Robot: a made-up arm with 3 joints. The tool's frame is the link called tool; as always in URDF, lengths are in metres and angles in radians.
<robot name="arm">
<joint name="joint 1" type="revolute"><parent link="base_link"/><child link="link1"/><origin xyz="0.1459 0.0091 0.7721" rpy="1.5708 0 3.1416"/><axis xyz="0 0 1"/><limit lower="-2.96" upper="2.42"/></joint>
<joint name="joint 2" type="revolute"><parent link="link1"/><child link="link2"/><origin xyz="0.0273 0.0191 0.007" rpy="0 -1.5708 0"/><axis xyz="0 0 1"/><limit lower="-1.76" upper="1.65"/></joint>
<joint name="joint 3" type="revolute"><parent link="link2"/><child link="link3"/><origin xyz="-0.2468 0.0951 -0.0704" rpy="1.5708 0 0"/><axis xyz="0 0 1"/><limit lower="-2.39" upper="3.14"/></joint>
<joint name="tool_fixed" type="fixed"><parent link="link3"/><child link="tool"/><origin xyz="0.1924 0.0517 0.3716" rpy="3.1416 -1.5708 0"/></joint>
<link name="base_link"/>
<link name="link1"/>
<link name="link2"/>
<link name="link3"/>
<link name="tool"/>
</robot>
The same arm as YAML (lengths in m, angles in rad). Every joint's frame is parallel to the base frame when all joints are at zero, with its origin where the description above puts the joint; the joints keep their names.
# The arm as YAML. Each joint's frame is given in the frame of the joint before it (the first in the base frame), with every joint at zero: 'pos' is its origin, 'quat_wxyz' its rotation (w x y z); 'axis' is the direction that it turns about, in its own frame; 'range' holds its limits. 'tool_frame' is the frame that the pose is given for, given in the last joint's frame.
length_unit: m
angle_unit: rad
joints:
  - joint: joint 1
    pos: [0.1459, 0.0091, 0.7721]
    quat_wxyz: [1.0, 0.0, 0.0, 0.0]
    axis: [0.0, 1.0, 0.0]
    range: [-2.96, 2.42]
  - joint: joint 2
    pos: [-0.0273, 0.007, 0.0191]
    quat_wxyz: [1.0, 0.0, 0.0, 0.0]
    axis: [1.0, 0.0, 0.0]
    range: [-1.76, 1.65]
  - joint: joint 3
    pos: [-0.0704, -0.2468, 0.0951]
    quat_wxyz: [1.0, 0.0, 0.0, 0.0]
    axis: [0.0, 0.0, -1.0]
    range: [-2.39, 3.14]
tool_frame:
  pos: [0.0517, 0.1924, -0.3716]
  quat_wxyz: [0.499998, -0.5, 0.500004, 0.499998]

